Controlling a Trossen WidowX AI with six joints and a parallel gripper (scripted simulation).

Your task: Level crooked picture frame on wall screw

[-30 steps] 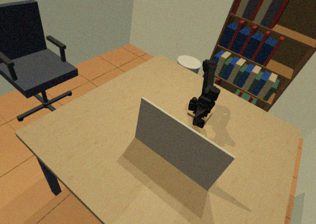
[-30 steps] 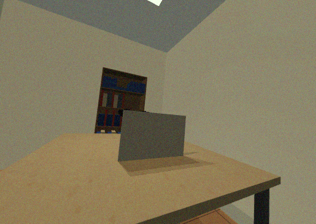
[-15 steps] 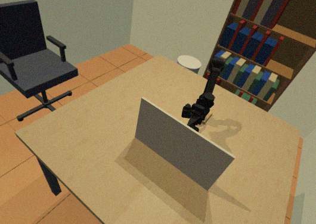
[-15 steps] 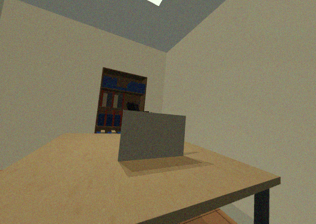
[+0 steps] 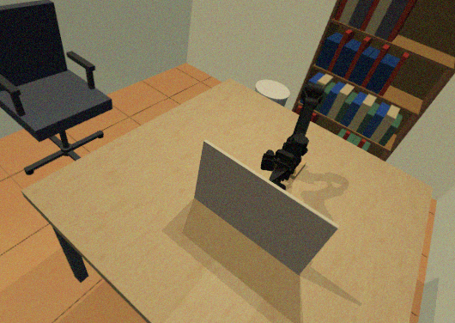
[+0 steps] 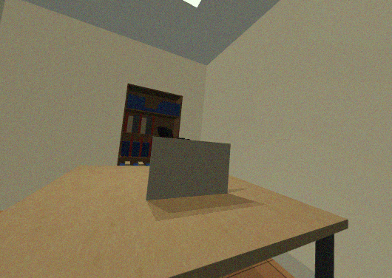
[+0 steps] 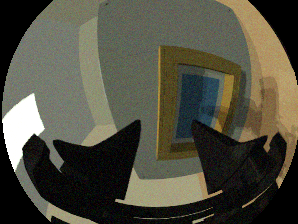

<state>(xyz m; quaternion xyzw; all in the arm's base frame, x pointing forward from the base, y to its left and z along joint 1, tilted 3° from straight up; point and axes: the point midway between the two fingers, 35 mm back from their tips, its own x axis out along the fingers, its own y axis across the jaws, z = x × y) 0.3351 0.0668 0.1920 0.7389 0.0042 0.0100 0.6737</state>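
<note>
The picture frame is 50 mm ahead of my gripper tip, 10 mm to the left of it and 60 mm below it. From my gripper tip the other things lie so: grey wall panel: 60 mm ahead, 60 mm below.
</note>
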